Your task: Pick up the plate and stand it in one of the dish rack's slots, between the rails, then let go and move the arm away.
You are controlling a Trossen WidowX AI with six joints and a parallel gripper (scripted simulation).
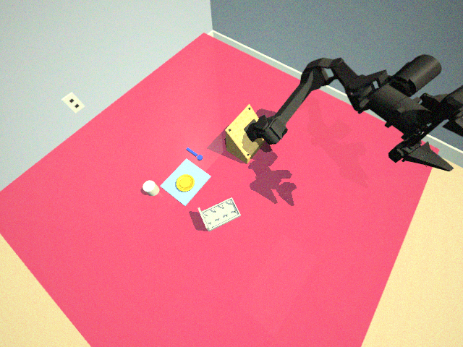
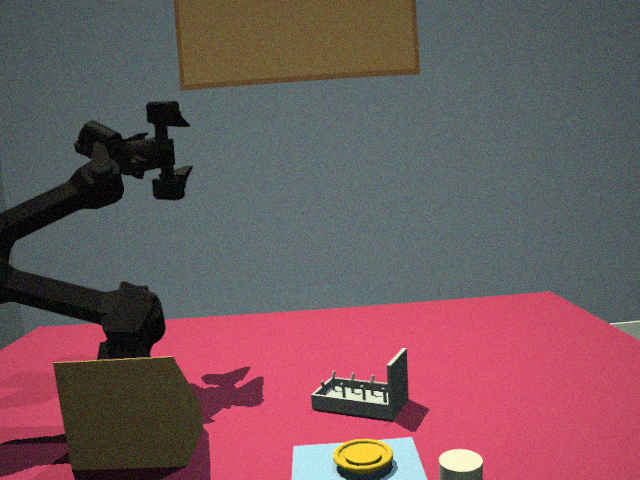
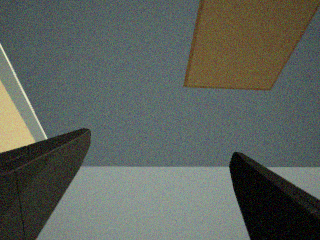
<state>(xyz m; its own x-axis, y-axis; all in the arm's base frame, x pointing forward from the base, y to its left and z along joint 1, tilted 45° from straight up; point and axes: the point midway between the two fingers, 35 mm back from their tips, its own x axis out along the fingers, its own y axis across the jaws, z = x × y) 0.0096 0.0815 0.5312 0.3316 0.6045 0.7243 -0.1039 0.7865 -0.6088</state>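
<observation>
The plate lies 31 cm ahead of my gripper tip, 54 cm to the right of it and 39 cm below it. The rest, counted from my gripper tip: light blue sheet: 30 cm ahead, 55 cm to the right, 41 cm below; then blue spoon: 19 cm ahead, 60 cm to the right, 41 cm below; then dish rack: 31 cm ahead, 36 cm to the right, 39 cm below.
</observation>
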